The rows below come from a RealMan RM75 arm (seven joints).
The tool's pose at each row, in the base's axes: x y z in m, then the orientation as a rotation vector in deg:
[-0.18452 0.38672 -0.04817 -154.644 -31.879 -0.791]
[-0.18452 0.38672 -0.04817 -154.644 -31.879 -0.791]
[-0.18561 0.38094 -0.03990 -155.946 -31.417 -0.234]
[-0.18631 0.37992 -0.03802 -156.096 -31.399 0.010]
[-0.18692 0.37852 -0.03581 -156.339 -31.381 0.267]
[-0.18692 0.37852 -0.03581 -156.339 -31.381 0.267]
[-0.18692 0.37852 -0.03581 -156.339 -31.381 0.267]
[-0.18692 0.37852 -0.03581 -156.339 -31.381 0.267]
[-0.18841 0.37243 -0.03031 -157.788 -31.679 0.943]
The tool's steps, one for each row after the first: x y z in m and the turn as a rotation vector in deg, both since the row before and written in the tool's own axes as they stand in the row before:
[0.00000 0.00000 0.00000 0.000 0.000 0.000]
[-0.00249 0.00145 -0.00973 -1.100 -0.527 0.568]
[-0.00089 -0.00004 -0.00207 -0.108 -0.189 0.064]
[-0.00093 0.00021 -0.00251 -0.197 -0.213 0.078]
[0.00000 0.00000 0.00000 0.000 0.000 0.000]
[0.00000 0.00000 0.00000 0.000 0.000 0.000]
[0.00000 0.00000 0.00000 0.000 0.000 0.000]
[-0.00329 0.00279 -0.00713 -1.361 -0.749 0.082]

